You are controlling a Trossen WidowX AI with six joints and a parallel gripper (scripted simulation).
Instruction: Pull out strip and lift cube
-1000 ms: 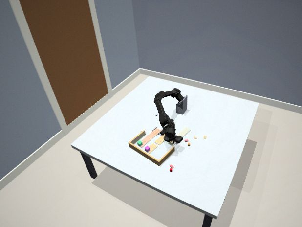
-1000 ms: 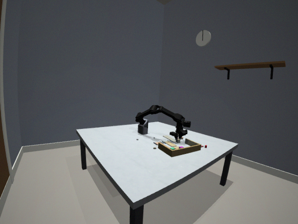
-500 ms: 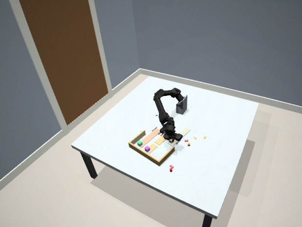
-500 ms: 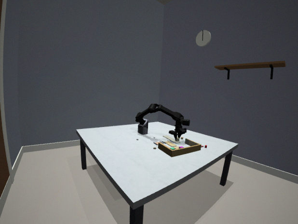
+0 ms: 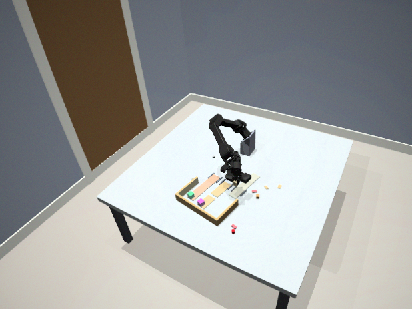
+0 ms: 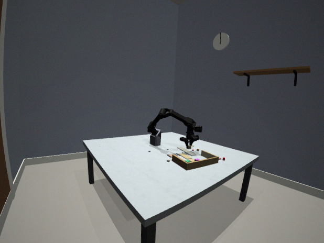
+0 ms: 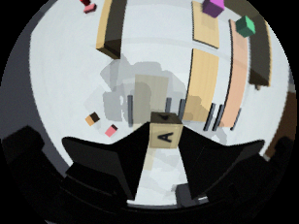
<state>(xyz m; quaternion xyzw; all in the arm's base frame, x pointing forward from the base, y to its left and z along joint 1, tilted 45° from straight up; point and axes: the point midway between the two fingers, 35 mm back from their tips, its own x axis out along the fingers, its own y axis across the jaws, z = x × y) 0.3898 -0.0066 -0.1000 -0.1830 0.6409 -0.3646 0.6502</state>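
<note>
The pale strip lies 50 mm behind my gripper tip, 40 mm to the left of it and 50 mm below it. From my gripper tip the other things lie so: orange block 10 mm ahead, 140 mm to the left, 40 mm below; then labelled cube 10 mm above.
</note>
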